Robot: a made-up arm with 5 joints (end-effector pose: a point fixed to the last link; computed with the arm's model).
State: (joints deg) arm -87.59 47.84 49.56 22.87 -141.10
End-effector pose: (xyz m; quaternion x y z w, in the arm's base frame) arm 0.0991 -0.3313 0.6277 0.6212 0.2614 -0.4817 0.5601
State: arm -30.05 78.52 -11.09 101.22 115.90
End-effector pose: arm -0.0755 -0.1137 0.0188 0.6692 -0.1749 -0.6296 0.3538
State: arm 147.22 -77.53 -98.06 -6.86 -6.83
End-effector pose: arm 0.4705 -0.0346 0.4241 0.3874 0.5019 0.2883 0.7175
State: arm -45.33 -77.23 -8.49 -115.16 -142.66
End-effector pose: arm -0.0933 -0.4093 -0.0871 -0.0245 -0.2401 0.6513 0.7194
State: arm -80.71 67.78 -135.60 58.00 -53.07
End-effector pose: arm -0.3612 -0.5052 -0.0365 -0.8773 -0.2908 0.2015 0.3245
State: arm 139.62 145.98 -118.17 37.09 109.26
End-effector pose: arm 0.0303 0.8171 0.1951 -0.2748 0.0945 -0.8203 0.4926
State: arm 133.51 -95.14 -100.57 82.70 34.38
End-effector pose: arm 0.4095 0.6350 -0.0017 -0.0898 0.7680 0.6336 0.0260
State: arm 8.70 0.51 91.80 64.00 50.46
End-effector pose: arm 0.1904 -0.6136 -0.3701 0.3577 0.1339 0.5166 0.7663
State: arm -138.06 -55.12 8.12 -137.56 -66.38
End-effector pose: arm -0.1805 -0.1937 0.6180 0.4999 0.0435 -0.8650 0.0039
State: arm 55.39 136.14 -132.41 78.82 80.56
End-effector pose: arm -0.1633 0.4131 -0.5629 -0.6324 -0.2770 -0.4922 0.5302
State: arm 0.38 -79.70 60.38 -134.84 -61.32
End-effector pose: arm 0.0726 -0.0566 -0.6023 -0.3337 -0.9233 -0.1171 0.1496
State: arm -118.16 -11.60 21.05 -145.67 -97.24
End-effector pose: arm 0.0117 -0.2734 0.6371 -0.0898 0.0924 0.9572 0.2590
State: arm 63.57 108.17 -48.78 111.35 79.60
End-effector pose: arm -0.2209 0.2257 -0.1387 -0.8190 -0.1250 0.3079 0.4678
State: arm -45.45 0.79 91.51 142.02 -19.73
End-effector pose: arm 0.3366 -0.4924 -0.1851 0.1733 0.9229 0.2158 0.2677
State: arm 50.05 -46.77 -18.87 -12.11 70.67
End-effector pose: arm -0.0262 0.1410 0.1826 -0.3502 0.3094 -0.2115 0.8584
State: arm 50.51 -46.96 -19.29 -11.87 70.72
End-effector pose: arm -0.0221 0.1414 0.1844 -0.3495 0.3133 -0.2075 0.8583
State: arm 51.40 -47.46 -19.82 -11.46 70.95
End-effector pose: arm -0.0146 0.1412 0.1874 -0.3470 0.3216 -0.2011 0.8577
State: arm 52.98 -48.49 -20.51 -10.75 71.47
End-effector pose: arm -0.0011 0.1398 0.1924 -0.3415 0.3372 -0.1904 0.8564
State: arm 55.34 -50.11 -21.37 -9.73 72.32
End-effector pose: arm 0.0187 0.1368 0.1990 -0.3324 0.3606 -0.1741 0.8539
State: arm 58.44 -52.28 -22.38 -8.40 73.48
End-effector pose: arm 0.0446 0.1314 0.2061 -0.3194 0.3905 -0.1514 0.8501
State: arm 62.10 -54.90 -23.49 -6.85 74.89
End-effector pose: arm 0.0749 0.1238 0.2124 -0.3032 0.4244 -0.1223 0.8444
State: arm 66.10 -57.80 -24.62 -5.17 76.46
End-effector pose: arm 0.1075 0.1145 0.2165 -0.2845 0.4594 -0.0877 0.8368
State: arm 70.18 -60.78 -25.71 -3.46 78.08
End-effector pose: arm 0.1400 0.1043 0.2176 -0.2644 0.4924 -0.0494 0.8278
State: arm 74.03 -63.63 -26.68 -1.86 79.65
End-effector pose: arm 0.1698 0.0947 0.2159 -0.2447 0.5210 -0.0107 0.8177
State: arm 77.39 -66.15 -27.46 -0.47 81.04
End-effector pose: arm 0.1950 0.0866 0.2122 -0.2269 0.5436 0.0249 0.8077
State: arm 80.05 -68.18 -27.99 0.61 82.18
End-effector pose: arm 0.2141 0.0804 0.2078 -0.2123 0.5600 0.0540 0.7990
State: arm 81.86 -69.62 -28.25 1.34 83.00
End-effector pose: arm 0.2266 0.0761 0.2039 -0.2018 0.5706 0.0741 0.7926
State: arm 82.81 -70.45 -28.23 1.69 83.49
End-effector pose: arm 0.2326 0.0735 0.2013 -0.1956 0.5764 0.0842 0.7889
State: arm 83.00 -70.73 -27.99 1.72 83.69
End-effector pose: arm 0.2332 0.0721 0.2003 -0.1935 0.5783 0.0854 0.7879
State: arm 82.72 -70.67 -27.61 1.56 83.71
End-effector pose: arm 0.2305 0.0716 0.2002 -0.1938 0.5779 0.0811 0.7886
